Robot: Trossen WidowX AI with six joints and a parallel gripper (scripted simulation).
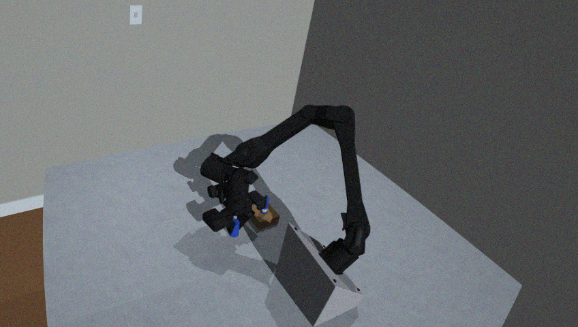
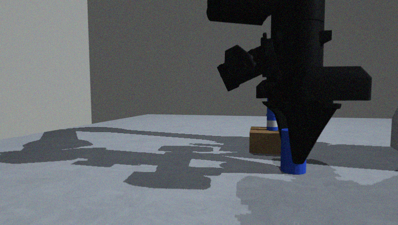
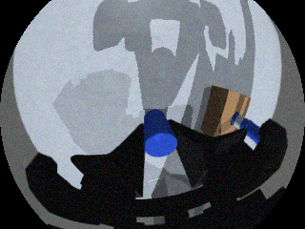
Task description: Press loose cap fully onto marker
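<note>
My gripper tip is 10 mm short of the brown holder block and 110 mm to the left of it. The rest, counted from my gripper tip: blue cap: 10 mm above.
</note>
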